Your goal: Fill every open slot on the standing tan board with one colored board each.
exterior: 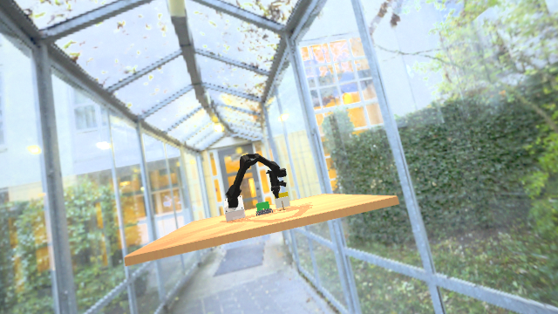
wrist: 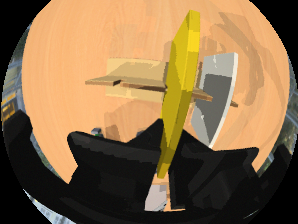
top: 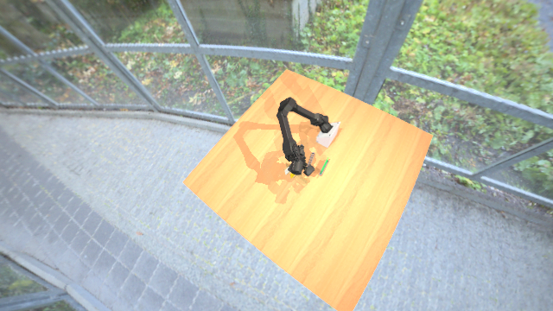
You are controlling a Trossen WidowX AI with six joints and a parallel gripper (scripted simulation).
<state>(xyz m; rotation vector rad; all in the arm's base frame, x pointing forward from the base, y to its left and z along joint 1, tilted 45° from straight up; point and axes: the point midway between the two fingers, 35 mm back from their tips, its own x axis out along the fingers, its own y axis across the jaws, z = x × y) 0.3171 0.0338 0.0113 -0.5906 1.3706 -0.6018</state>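
Now: the tan board 40 mm below my gripper tip and 30 mm ahead of it. Also, from my gripper tip: green board: 120 mm behind, 110 mm to the left, 40 mm below; grey board: 50 mm to the right, 30 mm below, 30 mm ahead; yellow board: 30 mm ahead.
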